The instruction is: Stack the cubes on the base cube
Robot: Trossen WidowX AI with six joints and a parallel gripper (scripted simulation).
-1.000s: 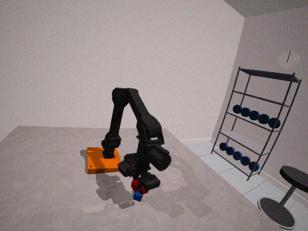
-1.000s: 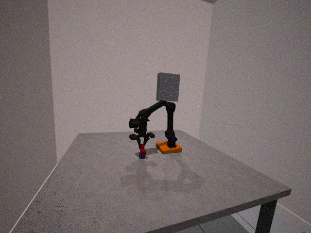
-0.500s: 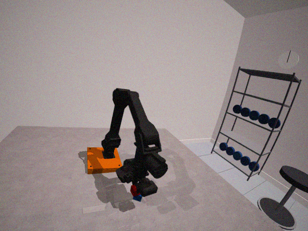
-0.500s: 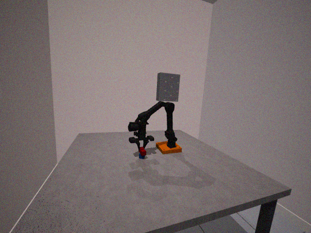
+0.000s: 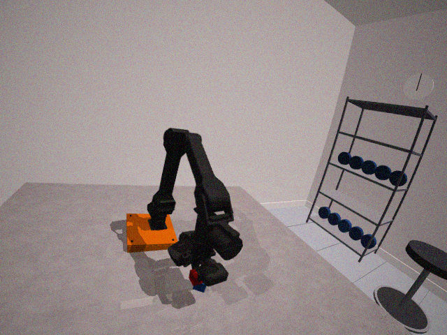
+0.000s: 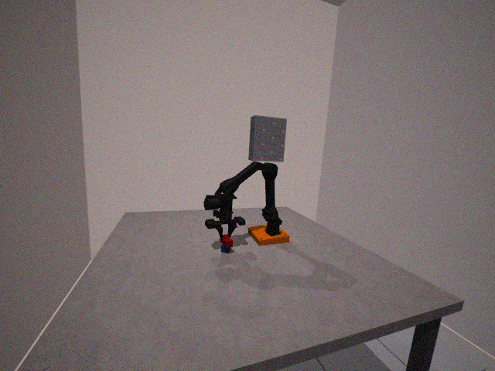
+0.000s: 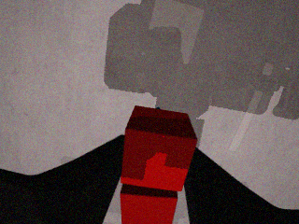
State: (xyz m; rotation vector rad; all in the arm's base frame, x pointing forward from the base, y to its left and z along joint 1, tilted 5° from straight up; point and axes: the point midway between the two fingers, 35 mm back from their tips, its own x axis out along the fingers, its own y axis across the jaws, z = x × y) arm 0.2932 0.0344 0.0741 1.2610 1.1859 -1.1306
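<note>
Now: gripper tip 20 mm to the right of the blue cube and 40 mm above it.
</note>
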